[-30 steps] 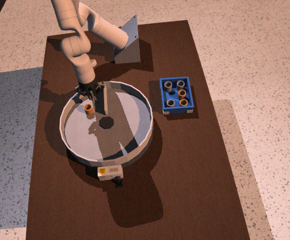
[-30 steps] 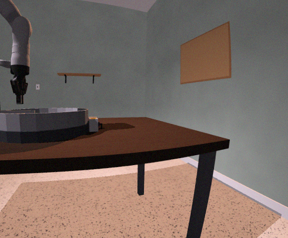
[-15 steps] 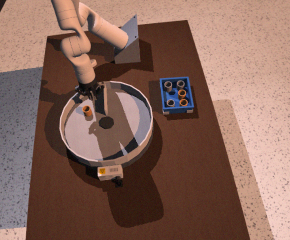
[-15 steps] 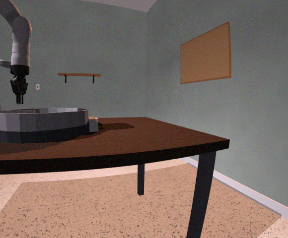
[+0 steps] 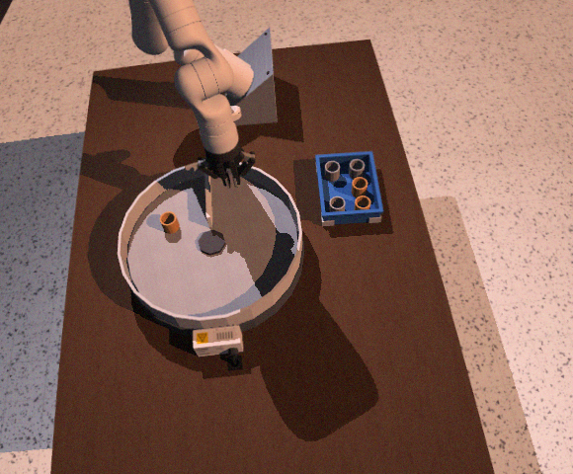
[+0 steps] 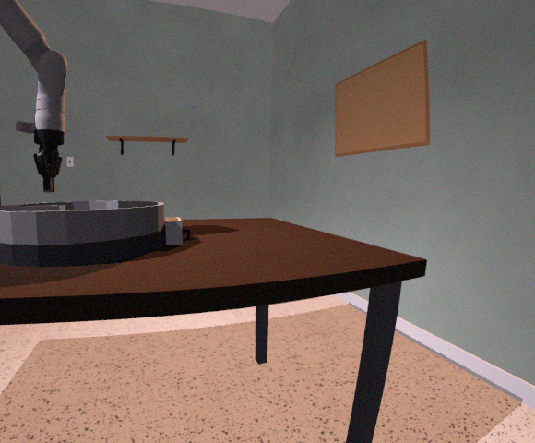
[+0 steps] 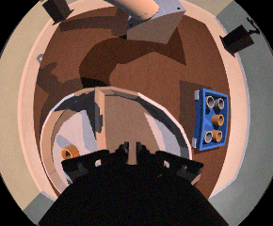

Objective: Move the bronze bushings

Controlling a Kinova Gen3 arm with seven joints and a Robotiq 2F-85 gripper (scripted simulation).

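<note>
Right now the blue crate is 7 cm behind my hand, 27 cm to the left of it and 13 cm below it. The rest, counted from my hand: turntable (13 cm ahead, 5 cm to the right, 10 cm below); grey turntable disc (11 cm ahead, 5 cm to the right, 10 cm below).
</note>
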